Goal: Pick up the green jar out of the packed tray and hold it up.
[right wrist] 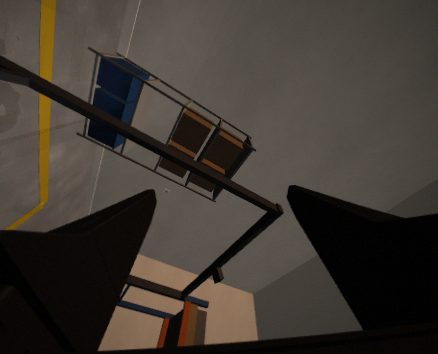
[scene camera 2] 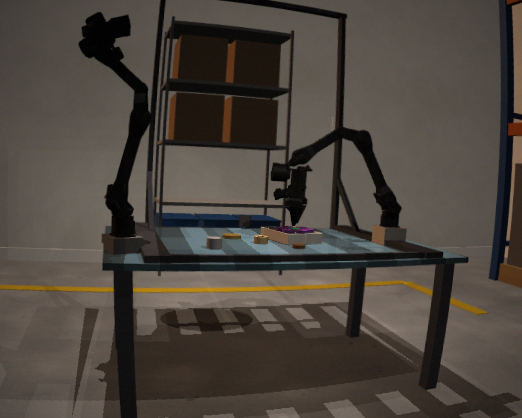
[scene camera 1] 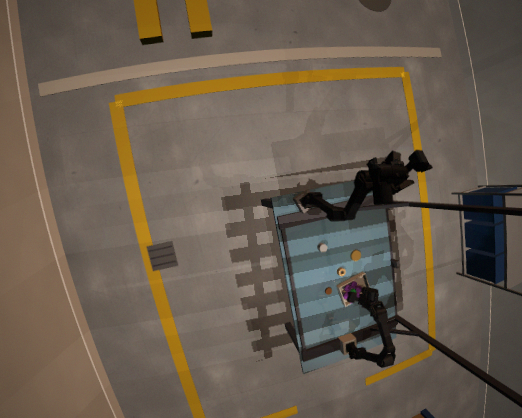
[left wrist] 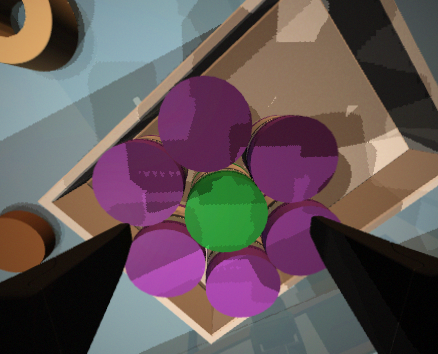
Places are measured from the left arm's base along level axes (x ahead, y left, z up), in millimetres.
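Where they show: left gripper, between the fingertips: (scene camera 2: 294, 224) (left wrist: 222, 227); right gripper, between the fingertips: (right wrist: 223, 193) (scene camera 1: 422, 174); left arm's base, origin of its link: (scene camera 2: 389, 226) (scene camera 1: 350, 346); right arm's base, origin of its link: (scene camera 2: 122, 235) (scene camera 1: 306, 201).
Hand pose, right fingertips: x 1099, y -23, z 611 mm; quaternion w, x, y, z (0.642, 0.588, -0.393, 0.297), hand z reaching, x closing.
Note:
Things, the pixels of their top centre, and the offset from my right fingertips.
- green jar, centre of its top: (left wrist: 226, 216) (scene camera 1: 353, 292) dx -722, dy -39, dz -630 mm
- tan tray, centre of its top: (left wrist: 260, 180) (scene camera 2: 290, 229) (scene camera 1: 355, 290) dx -716, dy -65, dz -639 mm
- purple jar, centre of its top: (left wrist: 205, 126) dx -674, dy -52, dz -630 mm
- orange-brown disc, centre of its top: (left wrist: 11, 246) (scene camera 2: 299, 244) (scene camera 1: 328, 291) dx -686, dy +112, dz -666 mm
- tan ring, centre of its top: (scene camera 2: 261, 236) (scene camera 1: 342, 272) dx -578, dy +13, dz -653 mm
- pale cylinder, centre of its top: (scene camera 2: 214, 237) (scene camera 1: 323, 248) dx -388, dy +126, dz -643 mm
- yellow disc, centre of its top: (scene camera 2: 231, 234) (scene camera 1: 356, 255) dx -497, dy -108, dz -666 mm
The green jar (left wrist: 227, 212) (scene camera 1: 353, 290) stands in the tan tray (left wrist: 300, 65) (scene camera 2: 305, 239). Several purple jars, one of them a purple jar (left wrist: 205, 122) at the top of the cluster, ring it closely. My left gripper (left wrist: 222, 227) (scene camera 2: 295, 223) is open and empty, pointing down just above the jars. In the left wrist view its fingertips lie to either side of the green jar; the right-hand tip overlaps a purple jar and the left-hand tip lies near another. The jars' lower sides are mostly hidden. My right gripper (right wrist: 223, 193) is open and empty, raised away from the tray.
An orange-brown disc (scene camera 1: 328, 291) (scene camera 2: 298, 246) (left wrist: 20, 241) and a tan ring (scene camera 1: 338, 272) (left wrist: 42, 30) lie near the tray. A pale cylinder (scene camera 1: 323, 247) (scene camera 2: 214, 243) and a yellow disc (scene camera 1: 355, 255) (scene camera 2: 231, 236) are farther off on the blue table.

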